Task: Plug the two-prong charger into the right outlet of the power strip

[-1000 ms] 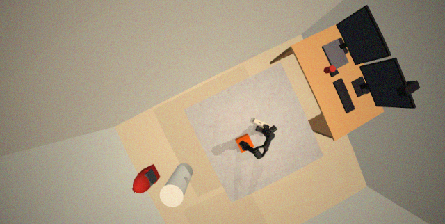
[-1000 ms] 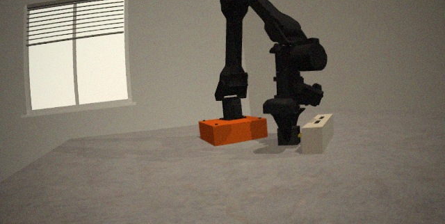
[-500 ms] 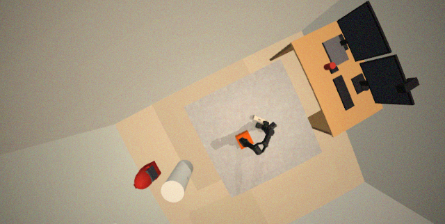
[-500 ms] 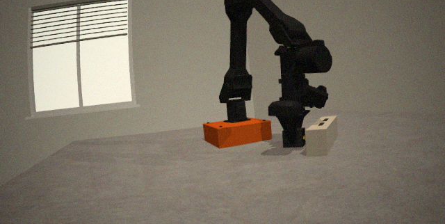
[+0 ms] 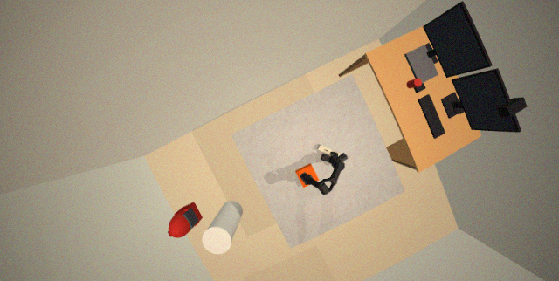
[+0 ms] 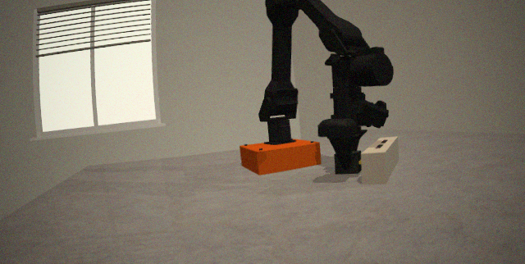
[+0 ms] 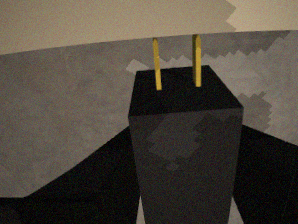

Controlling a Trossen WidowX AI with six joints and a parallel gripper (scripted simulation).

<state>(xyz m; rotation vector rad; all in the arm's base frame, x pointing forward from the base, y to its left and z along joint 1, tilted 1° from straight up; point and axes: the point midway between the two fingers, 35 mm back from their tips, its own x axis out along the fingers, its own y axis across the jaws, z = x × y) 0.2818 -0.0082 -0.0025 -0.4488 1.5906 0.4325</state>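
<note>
Right now the black two-prong charger is 1 cm ahead of my gripper tip, 1 cm to the left of it and 1 cm above it.
</note>
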